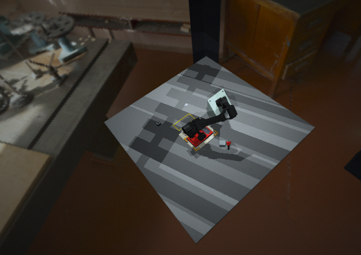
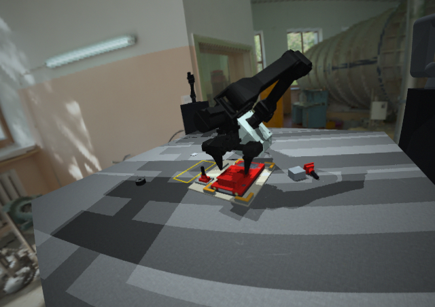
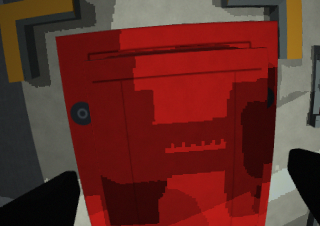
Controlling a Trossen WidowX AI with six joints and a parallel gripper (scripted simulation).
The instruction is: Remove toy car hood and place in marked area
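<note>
My gripper tip is 1 cm above the red hood. Also, from my gripper tip: black wheel: 15 cm ahead, 35 cm to the right, 4 cm below.
</note>
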